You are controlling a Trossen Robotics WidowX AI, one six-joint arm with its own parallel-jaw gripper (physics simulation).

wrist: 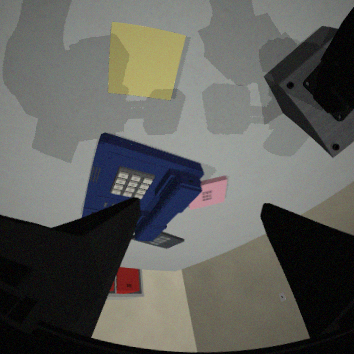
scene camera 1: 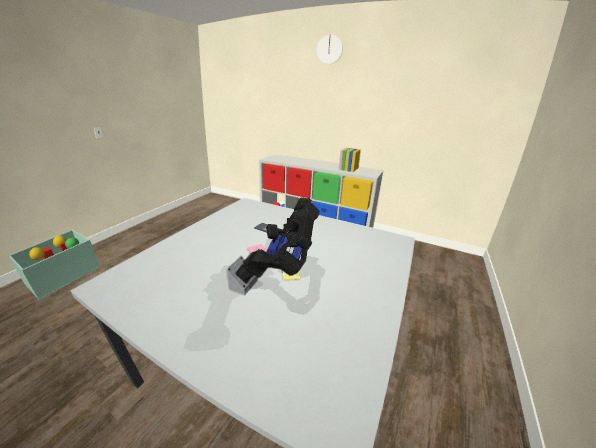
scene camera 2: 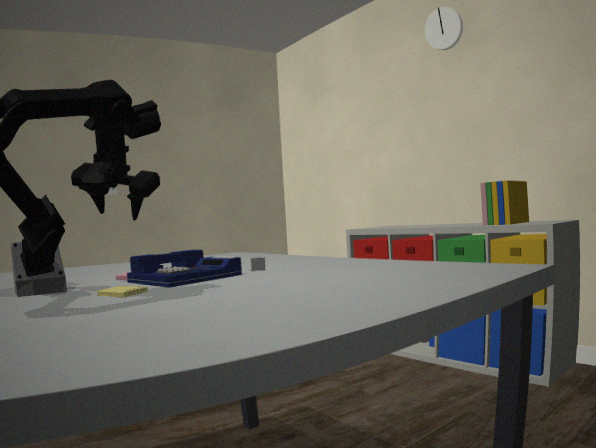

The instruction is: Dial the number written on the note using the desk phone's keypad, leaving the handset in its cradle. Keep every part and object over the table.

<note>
In view: the gripper (scene camera 2: 118,216), a pink note (wrist: 213,190), a blue handset (scene camera 2: 149,260) and a blue desk phone (scene camera 2: 210,268).
The blue handset shows as well in the wrist view (wrist: 180,190). The gripper also shows in the wrist view (wrist: 201,207). The blue desk phone is seen too in the wrist view (wrist: 112,151).
</note>
